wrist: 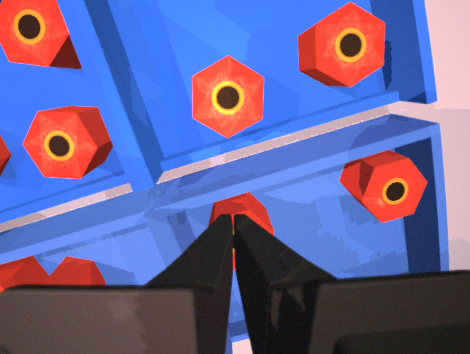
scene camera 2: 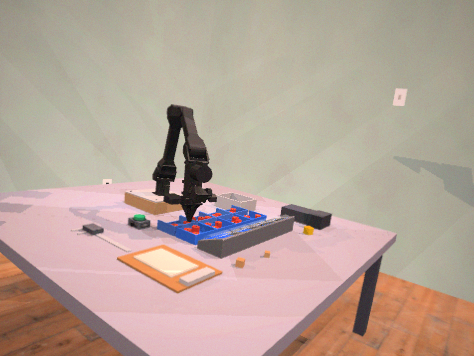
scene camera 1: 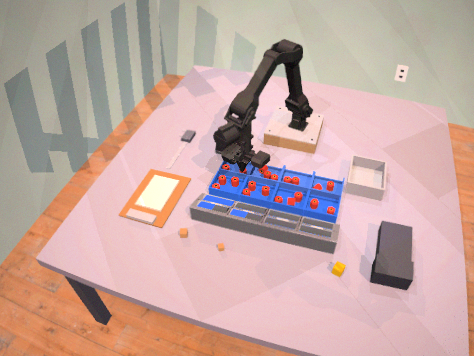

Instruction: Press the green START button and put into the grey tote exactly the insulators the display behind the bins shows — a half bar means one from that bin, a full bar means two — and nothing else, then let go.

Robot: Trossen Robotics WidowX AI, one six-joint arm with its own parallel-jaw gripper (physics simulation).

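My gripper [scene camera 1: 243, 169] [scene camera 2: 189, 220] [wrist: 232, 225] is shut and empty, low over the left end of the back row of blue bins [scene camera 1: 235, 196] [scene camera 2: 179, 234]. A red insulator [wrist: 243, 204] is partly hidden by its fingertips in the wrist view; another insulator [wrist: 387, 185] lies in the same bin to the right. Two red insulators [wrist: 228, 97] [wrist: 345, 45] stand in the adjoining bin. The grey display [scene camera 1: 265, 233] [scene camera 2: 250, 236] shows a long blue bar at left, a half bar beside it, and two grey panels. The grey tote [scene camera 1: 366, 192] looks empty. The green button [scene camera 2: 139, 218] stands left of the bins.
A black block [scene camera 1: 392, 255] [scene camera 2: 306, 216] and a yellow cube [scene camera 1: 338, 269] [scene camera 2: 308, 230] are at the right. An orange clipboard [scene camera 1: 131, 207] [scene camera 2: 132, 261] and two small orange cubes [scene camera 1: 183, 233] [scene camera 1: 221, 247] lie nearer the front left. The arm's wooden base [scene camera 1: 290, 140] is behind the bins.
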